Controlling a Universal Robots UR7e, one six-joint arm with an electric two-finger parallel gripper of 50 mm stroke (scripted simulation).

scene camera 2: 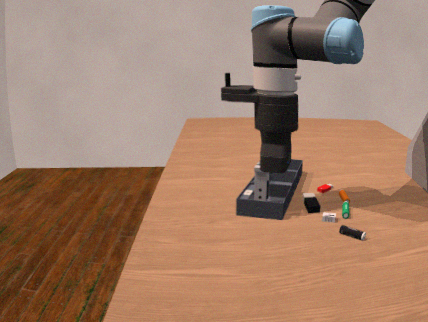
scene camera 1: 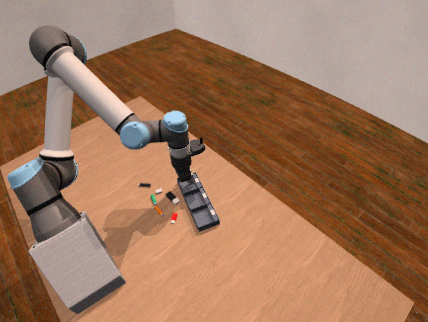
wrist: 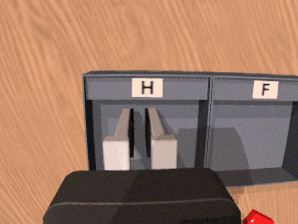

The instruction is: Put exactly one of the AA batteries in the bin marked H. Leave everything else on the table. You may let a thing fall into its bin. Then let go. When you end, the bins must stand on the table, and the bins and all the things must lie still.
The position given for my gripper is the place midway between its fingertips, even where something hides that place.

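Note:
You'd find my gripper (scene camera 2: 261, 199) in the scene here, and it's visible from the wrist as well, where my gripper (wrist: 139, 123) also appears.

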